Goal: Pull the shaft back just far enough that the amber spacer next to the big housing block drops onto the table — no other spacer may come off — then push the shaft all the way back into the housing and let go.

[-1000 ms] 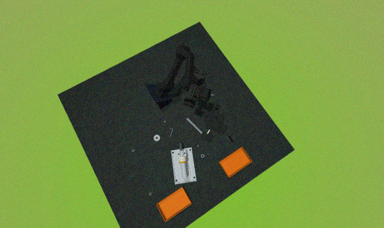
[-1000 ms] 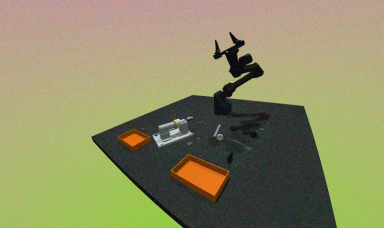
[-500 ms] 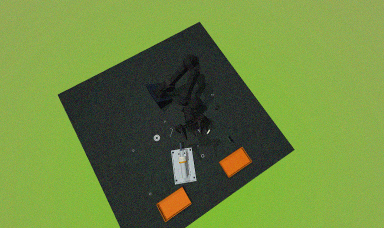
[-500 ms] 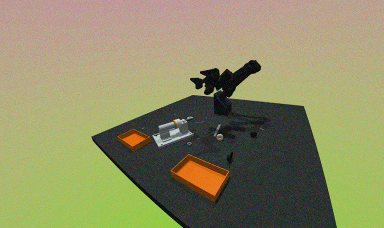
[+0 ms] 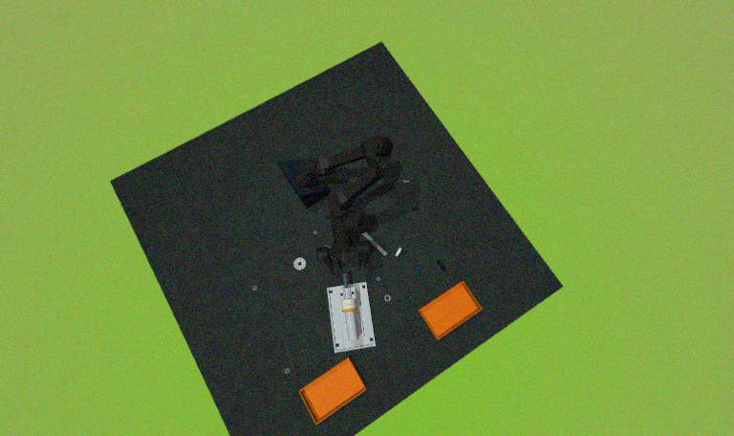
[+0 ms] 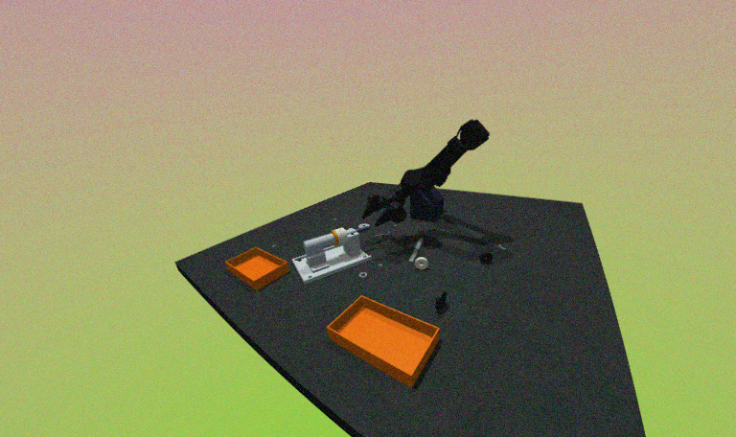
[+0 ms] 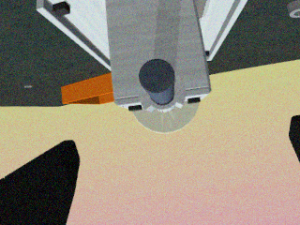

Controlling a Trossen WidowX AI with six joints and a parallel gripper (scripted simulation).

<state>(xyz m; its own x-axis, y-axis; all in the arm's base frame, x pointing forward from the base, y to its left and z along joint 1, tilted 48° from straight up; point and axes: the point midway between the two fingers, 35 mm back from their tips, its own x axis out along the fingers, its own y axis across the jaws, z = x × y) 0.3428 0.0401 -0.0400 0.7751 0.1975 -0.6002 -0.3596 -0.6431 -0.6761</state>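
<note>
The dark shaft is 60 mm ahead of my gripper tip, 30 mm to the right of it and 30 mm below it. From my gripper tip the other things lie so: amber spacer 120 mm ahead, 50 mm to the right, 30 mm below; baseplate 150 mm ahead, 60 mm to the right, 60 mm below; grey bar 70 mm behind, 150 mm to the left, 100 mm below.
</note>
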